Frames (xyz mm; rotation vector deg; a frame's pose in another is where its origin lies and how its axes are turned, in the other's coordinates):
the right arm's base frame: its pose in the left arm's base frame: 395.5 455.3 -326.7 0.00 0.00 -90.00
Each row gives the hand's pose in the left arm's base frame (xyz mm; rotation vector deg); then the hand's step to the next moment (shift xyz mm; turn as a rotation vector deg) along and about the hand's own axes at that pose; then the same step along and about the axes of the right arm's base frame.
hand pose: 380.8 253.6 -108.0 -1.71 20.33 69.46
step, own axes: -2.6 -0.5 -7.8 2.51 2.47 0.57
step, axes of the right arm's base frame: 4.2 -2.3 -6.7 -3.29 -1.37 0.24
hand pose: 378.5 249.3 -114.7 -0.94 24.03 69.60
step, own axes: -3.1 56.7 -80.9 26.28 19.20 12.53
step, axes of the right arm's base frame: 1.4 -77.1 -61.8 -33.56 -6.25 7.13
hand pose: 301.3 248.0 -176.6 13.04 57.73 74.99
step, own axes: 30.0 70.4 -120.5 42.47 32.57 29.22
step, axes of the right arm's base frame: -1.3 -137.6 -38.1 -58.15 -4.72 17.73
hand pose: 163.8 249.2 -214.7 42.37 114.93 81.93
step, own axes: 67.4 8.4 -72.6 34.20 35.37 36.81
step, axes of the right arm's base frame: -3.7 -97.5 19.3 -57.92 6.73 19.38
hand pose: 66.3 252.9 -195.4 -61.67 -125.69 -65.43
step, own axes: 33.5 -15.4 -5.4 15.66 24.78 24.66
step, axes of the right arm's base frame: -4.6 -32.3 18.1 -36.03 9.73 8.64
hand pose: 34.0 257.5 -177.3 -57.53 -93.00 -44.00
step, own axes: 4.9 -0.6 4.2 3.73 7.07 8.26
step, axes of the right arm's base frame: -4.5 -2.9 3.6 -11.16 2.34 1.43
